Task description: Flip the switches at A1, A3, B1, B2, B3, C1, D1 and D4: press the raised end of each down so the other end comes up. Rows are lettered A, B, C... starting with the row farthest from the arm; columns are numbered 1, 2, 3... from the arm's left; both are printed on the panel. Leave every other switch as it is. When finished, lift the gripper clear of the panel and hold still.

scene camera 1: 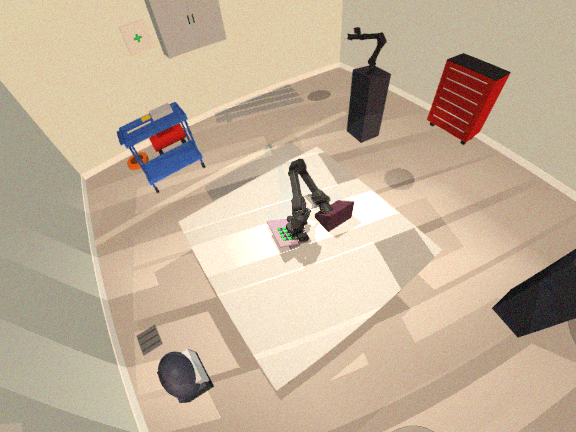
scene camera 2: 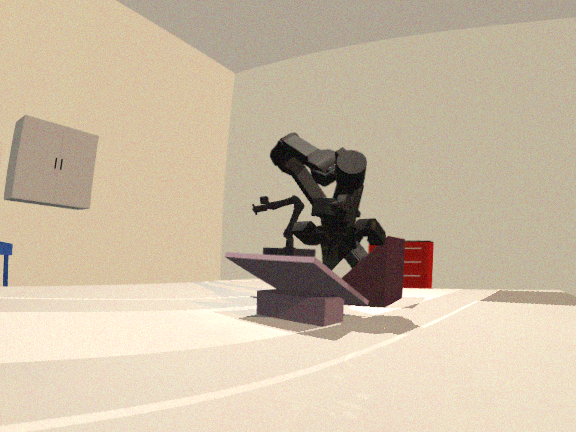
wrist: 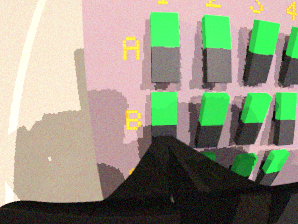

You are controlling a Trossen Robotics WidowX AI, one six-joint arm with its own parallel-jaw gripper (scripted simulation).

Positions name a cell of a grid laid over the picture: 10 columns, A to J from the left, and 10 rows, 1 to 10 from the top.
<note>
I see my gripper (scene camera 2: F7), a switch (wrist: F5), a switch (wrist: F2) and a switch (wrist: H2).
My gripper also shows in the wrist view (wrist: F7).
</note>
